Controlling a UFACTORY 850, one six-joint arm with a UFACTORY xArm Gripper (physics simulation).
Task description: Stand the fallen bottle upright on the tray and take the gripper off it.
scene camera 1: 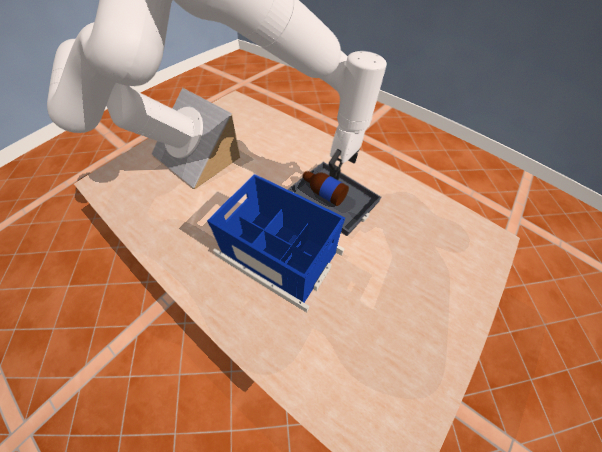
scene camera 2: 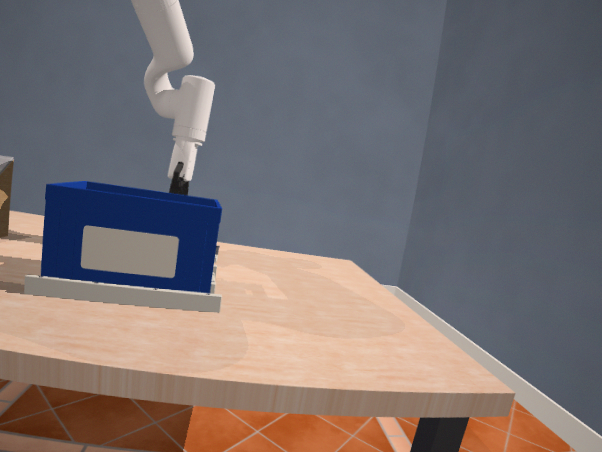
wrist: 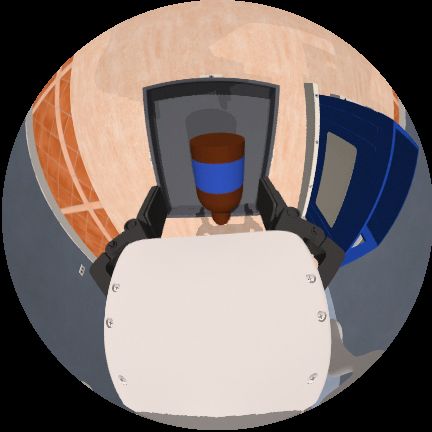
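Observation:
A brown bottle [scene camera 1: 327, 189] [wrist: 218, 175] with a blue label lies on its side over the dark grey tray [scene camera 1: 359, 200] [wrist: 172, 135]. Its base points toward the tray's far end in the wrist view, and its neck reaches over the short rim nearest the gripper. I cannot tell whether the neck rests on that rim. My gripper [scene camera 1: 344, 169] [wrist: 209, 193] is open and empty. It stands above the neck end, with a finger to either side of the bottle and apart from it. In scene camera 2 the crate hides the bottle, the tray and the fingertips.
A blue crate [scene camera 1: 322, 280] [scene camera 2: 130, 205] [wrist: 372, 165] with inner dividers stands beside the tray. Pale rails [scene camera 1: 265, 281] [scene camera 2: 125, 296] [wrist: 312, 150] run along its foot. The arm's sloped grey mount [scene camera 1: 215, 117] stands on the table [scene camera 1: 400, 320] [scene camera 2: 310, 350] behind the crate.

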